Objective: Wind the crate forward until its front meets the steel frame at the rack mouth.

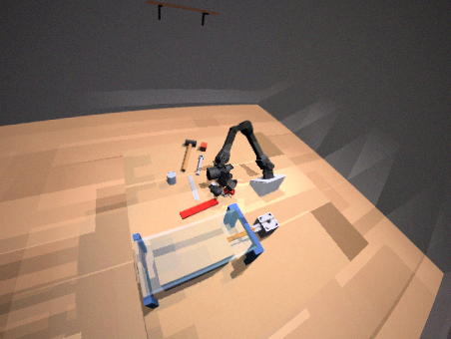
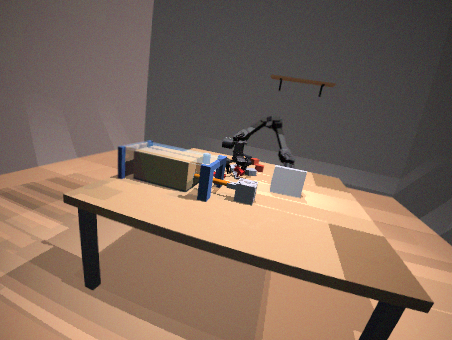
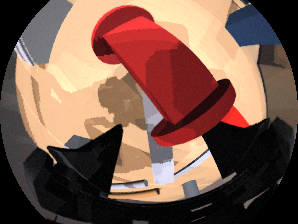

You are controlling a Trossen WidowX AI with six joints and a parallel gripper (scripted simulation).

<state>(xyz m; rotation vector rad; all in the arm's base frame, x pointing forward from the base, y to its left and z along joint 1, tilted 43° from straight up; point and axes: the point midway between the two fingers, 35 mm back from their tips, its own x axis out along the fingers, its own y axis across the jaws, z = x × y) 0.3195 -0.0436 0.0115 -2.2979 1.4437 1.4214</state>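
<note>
My gripper tip is 20 mm below the winch handle. Round my gripper tip: red grip (40 mm behind, 40 mm to the left, 30 mm above); then grey bar (150 mm ahead, 80 mm to the right, 10 mm below); then grey block (70 mm behind, 140 mm to the right).
</note>
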